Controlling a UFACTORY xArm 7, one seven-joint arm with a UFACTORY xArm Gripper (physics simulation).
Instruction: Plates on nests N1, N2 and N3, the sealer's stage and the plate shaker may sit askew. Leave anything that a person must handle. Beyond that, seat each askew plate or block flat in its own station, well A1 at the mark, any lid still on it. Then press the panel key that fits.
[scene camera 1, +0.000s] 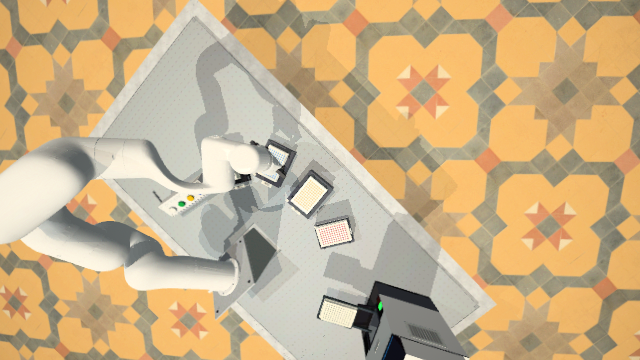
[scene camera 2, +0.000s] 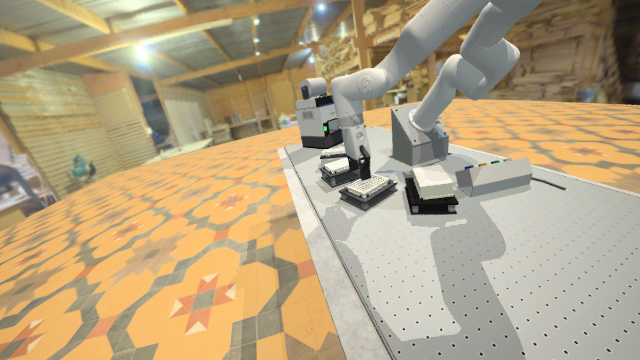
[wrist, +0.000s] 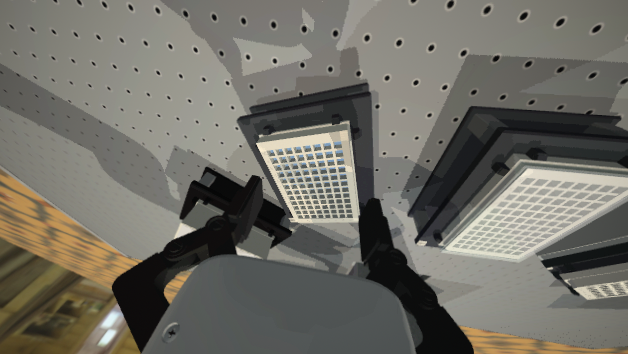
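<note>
My gripper (scene camera 2: 366, 175) (wrist: 313, 198) is open and empty, its fingers spread over the near end of a cream plate with blue wells (scene camera 1: 278, 156) (scene camera 2: 372, 185) (wrist: 315, 175). That plate lies within the pegs of its dark nest (scene camera 2: 370, 201) (wrist: 362, 111); whether it is fully flat is unclear. A yellow-well plate (scene camera 1: 310, 194) (wrist: 540, 210) under a clear cover is on the middle nest (wrist: 445, 160). A red-well plate (scene camera 1: 334, 233) sits beyond. Another plate (scene camera 1: 338, 312) is on the sealer's stage. A pale block (scene camera 2: 432, 182) looks tilted on the black shaker (scene camera 2: 432, 206) (wrist: 215, 182).
The key panel (scene camera 1: 166, 206) (scene camera 2: 492, 182) stands beside the shaker, with blue, yellow, green and white keys. The sealer (scene camera 1: 415, 325) (scene camera 2: 315, 120) shows a green light. The arm's grey pedestal (scene camera 1: 257, 255) (scene camera 2: 420, 147) stands across from the nests. The arm partly covers the shaker from above.
</note>
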